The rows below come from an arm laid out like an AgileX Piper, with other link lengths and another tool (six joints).
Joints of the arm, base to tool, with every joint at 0 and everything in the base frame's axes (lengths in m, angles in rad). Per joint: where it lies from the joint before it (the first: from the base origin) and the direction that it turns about. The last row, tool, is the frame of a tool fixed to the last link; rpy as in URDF.
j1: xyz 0 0 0.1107 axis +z
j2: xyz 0 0 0 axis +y
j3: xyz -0.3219 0 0.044 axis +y
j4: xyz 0.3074 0 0.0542 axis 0.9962 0 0.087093
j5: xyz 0 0 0 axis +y
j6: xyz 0.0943 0 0.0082 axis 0.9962 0 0.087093
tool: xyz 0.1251 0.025 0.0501 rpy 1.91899 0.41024 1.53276
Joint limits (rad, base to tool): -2.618..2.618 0..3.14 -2.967..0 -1.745..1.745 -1.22..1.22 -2.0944..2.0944
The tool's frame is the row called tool.
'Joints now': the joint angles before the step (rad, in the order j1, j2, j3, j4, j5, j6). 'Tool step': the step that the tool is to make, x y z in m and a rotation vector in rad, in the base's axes. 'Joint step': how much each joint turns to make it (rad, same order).
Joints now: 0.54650, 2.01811, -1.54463, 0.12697, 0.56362, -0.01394
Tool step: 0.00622, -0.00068, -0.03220, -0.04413, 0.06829, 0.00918
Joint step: -0.00987, 0.07613, -0.05925, 0.00235, 0.06598, -0.01460
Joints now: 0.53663, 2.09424, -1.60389, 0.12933, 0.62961, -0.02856
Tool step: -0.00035, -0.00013, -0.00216, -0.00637, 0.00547, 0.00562
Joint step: -0.00063, 0.00462, -0.00478, 0.00000, 0.00865, -0.00610
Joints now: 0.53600, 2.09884, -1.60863, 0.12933, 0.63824, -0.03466
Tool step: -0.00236, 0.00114, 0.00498, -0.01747, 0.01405, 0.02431
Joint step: 0.00000, 0.00172, -0.03088, 0.00000, 0.05226, -0.02092
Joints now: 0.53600, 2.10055, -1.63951, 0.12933, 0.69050, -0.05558
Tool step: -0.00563, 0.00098, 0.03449, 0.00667, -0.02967, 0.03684
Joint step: 0.00000, -0.05025, -0.01910, 0.00887, 0.04429, -0.03966
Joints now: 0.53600, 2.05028, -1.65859, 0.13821, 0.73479, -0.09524
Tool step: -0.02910, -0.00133, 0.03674, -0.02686, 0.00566, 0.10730
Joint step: 0.00406, -0.07948, -0.00631, 0.03011, 0.11767, -0.10869
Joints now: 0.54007, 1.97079, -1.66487, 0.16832, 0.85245, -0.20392
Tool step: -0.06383, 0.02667, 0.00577, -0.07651, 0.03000, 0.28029
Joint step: 0.06485, -0.03576, -0.00140, 0.04539, 0.14064, -0.22362
